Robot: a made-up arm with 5 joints.
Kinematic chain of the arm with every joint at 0, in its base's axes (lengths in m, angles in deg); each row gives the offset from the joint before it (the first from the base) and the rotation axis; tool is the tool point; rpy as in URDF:
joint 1: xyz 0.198 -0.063 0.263 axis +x
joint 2: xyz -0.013 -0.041 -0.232 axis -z
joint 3: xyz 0.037 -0.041 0 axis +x
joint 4: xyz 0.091 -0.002 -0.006 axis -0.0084 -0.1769 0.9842
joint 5: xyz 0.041 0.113 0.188 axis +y
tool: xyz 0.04 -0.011 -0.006 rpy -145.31 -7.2 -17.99
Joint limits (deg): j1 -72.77..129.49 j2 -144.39..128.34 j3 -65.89..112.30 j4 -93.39..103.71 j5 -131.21..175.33
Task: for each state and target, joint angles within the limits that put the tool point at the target. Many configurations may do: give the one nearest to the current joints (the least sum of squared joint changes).
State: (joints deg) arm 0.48 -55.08 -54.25 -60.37 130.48
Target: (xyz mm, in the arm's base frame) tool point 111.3 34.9 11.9
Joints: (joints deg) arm -26.32 -80.80 -51.34 -44.90 134.09
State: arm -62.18 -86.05 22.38 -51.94 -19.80
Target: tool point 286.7 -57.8 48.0
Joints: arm -72.77 -77.15 15.15 -29.74 -2.77
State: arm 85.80 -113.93 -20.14 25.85 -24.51
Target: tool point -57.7 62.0 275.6
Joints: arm 89.61 -128.48 -33.02 5.44 -28.87
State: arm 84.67 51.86 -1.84 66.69 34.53
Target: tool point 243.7 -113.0 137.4
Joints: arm 52.53 61.25 21.99 38.20 24.59
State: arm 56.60 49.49 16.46 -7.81 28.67
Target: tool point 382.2 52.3 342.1
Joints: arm 91.99 -1.18 -20.92 1.69 23.16
